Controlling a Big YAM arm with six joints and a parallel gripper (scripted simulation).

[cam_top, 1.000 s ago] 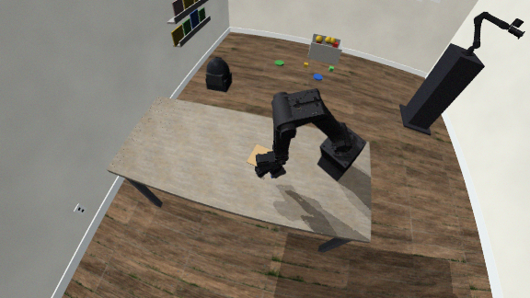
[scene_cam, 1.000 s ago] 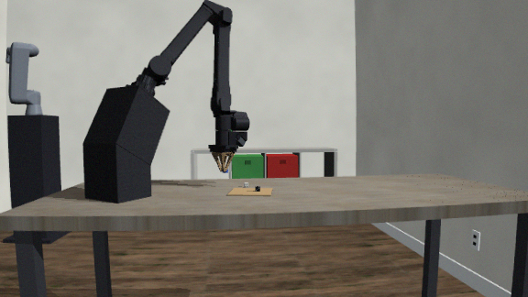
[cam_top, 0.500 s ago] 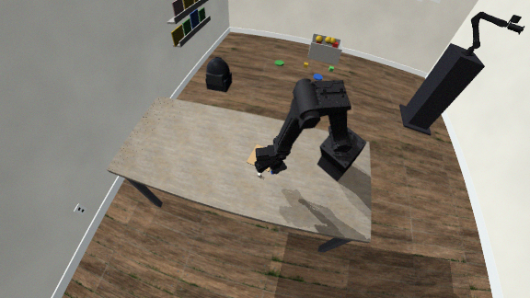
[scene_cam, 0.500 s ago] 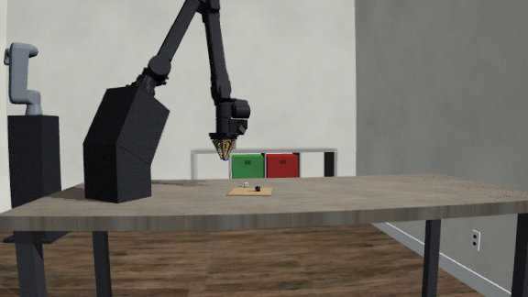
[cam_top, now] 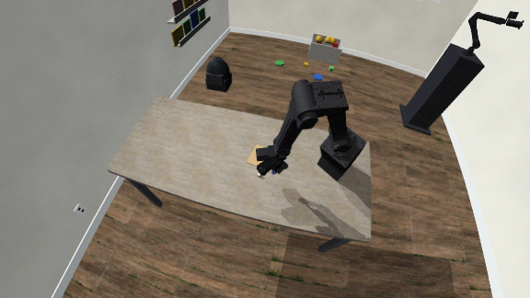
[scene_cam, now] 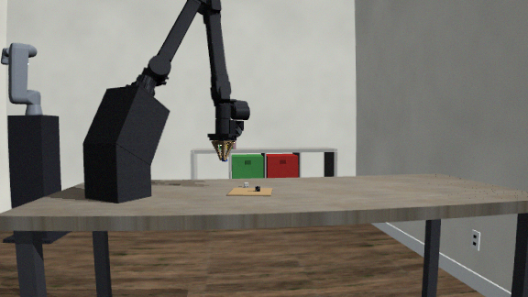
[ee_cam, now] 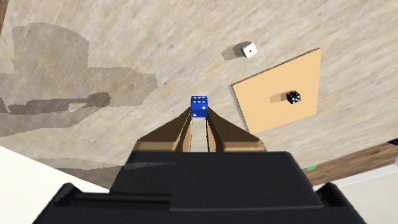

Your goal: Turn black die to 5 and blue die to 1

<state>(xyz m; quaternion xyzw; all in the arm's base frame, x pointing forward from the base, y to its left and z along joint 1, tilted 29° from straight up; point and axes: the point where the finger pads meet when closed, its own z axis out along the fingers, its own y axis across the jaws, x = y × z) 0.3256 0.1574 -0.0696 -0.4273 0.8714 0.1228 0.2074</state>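
Right now my hand is 80 mm short of the white die and 100 mm above it. From my hand the other things lie so: black die: 120 mm ahead, 120 mm to the right, 100 mm below; then blue die: 10 mm ahead, 10 mm to the left; then tan mat: 100 mm ahead, 120 mm to the right, 110 mm below.
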